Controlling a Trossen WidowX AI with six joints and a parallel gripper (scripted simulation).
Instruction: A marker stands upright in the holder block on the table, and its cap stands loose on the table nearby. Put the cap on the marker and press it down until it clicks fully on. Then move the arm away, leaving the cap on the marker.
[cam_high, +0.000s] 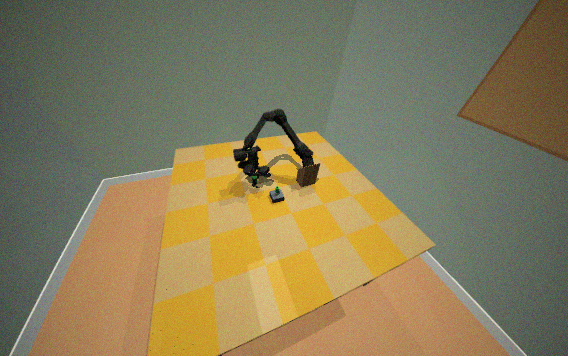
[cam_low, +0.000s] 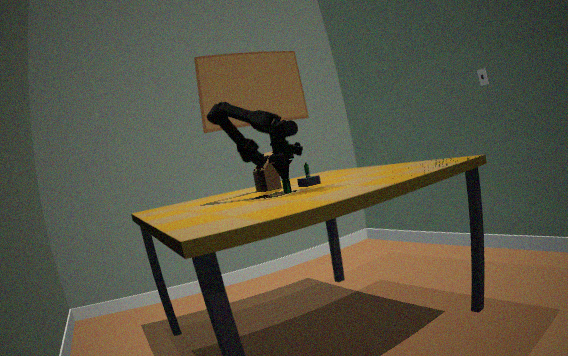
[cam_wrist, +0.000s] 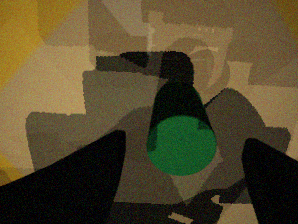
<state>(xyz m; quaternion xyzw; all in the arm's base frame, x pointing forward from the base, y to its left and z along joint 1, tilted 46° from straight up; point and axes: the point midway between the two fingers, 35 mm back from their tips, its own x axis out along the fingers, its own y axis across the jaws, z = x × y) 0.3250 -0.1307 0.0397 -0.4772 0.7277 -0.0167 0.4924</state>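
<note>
Now: the green cap 20 mm below my gripper tip. From my gripper tip the other things lie so: holder block (170 mm to the left, 80 mm behind, 30 mm below).
</note>
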